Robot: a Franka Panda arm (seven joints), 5 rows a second.
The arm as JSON. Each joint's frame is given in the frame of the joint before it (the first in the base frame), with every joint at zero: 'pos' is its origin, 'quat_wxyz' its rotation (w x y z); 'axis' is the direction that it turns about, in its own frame. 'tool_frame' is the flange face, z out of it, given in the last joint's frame.
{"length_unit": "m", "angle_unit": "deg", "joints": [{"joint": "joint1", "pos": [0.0, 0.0, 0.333], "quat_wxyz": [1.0, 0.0, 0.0, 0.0], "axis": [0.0, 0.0, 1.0]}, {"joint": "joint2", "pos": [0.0, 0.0, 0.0], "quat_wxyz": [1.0, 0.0, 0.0, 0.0], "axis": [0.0, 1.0, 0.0]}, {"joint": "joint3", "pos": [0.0, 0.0, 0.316], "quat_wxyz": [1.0, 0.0, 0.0, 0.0], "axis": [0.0, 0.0, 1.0]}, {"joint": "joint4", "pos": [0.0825, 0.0, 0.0], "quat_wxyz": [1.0, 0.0, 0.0, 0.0], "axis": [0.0, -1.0, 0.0]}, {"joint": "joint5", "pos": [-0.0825, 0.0, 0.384], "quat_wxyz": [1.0, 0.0, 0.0, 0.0], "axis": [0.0, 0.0, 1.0]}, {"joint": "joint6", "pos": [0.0, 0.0, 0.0], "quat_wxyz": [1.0, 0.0, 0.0, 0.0], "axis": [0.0, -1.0, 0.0]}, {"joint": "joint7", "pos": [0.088, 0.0, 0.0], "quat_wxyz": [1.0, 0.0, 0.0, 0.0], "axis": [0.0, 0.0, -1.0]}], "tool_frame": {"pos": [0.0, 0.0, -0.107], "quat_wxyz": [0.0, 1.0, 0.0, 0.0]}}
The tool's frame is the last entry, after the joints.
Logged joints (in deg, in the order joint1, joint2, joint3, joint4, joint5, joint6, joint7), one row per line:
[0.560 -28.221 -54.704 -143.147 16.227 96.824 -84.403]
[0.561 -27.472 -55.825 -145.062 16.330 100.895 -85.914]
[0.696 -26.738 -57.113 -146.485 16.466 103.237 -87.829]
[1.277 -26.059 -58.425 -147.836 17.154 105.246 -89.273]
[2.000 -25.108 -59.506 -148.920 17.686 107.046 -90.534]
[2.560 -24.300 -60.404 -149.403 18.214 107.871 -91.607]
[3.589 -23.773 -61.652 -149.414 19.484 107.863 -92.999]
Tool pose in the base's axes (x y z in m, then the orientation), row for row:
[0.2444 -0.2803 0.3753 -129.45 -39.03 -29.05]
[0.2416 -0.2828 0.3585 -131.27 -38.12 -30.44]
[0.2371 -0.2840 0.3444 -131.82 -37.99 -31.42]
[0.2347 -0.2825 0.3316 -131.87 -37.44 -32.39]
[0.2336 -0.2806 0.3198 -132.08 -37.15 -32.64]
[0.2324 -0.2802 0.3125 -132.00 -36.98 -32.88]
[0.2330 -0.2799 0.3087 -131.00 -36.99 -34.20]
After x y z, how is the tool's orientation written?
As a rotation vector, in degrees.
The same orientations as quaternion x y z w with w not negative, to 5 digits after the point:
[-0.87474 -0.26374 -0.19630 0.35599]
[-0.88095 -0.25582 -0.20428 0.34168]
[-0.88220 -0.25425 -0.21028 0.33597]
[-0.88211 -0.25045 -0.21666 0.33499]
[-0.88289 -0.24833 -0.21818 0.33353]
[-0.88258 -0.24726 -0.21984 0.33405]
[-0.87805 -0.24793 -0.22923 0.33913]

